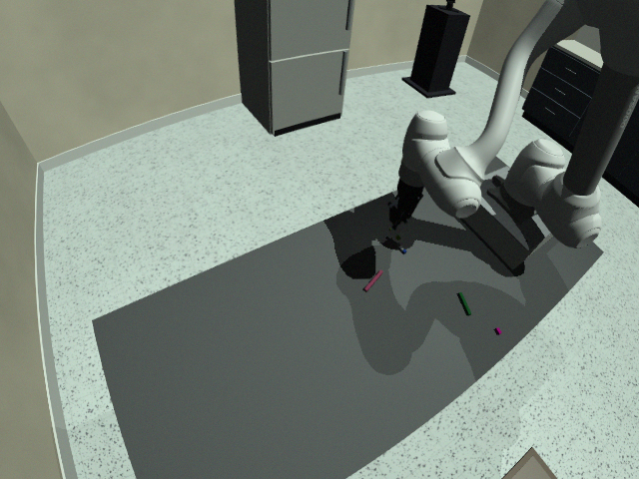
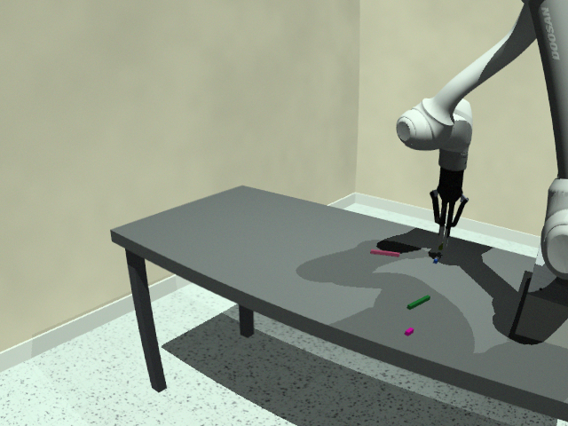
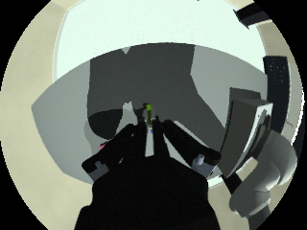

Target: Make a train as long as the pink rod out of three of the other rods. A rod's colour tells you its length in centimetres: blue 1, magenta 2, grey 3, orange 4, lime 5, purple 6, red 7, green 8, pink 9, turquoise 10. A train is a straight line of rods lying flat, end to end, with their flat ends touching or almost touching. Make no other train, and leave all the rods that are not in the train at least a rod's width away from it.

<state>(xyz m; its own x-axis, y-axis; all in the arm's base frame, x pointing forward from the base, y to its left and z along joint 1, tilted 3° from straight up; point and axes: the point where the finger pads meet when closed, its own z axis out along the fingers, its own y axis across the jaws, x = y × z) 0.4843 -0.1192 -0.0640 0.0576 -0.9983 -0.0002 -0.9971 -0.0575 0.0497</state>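
Now: the grey rod 6 cm below my hand and 4 cm to the left of it. Also, from my hand: blue rod 6 cm to the left, 6 cm below, 1 cm behind; pink rod 15 cm ahead, 11 cm to the left, 6 cm below; lime rod 3 cm below.
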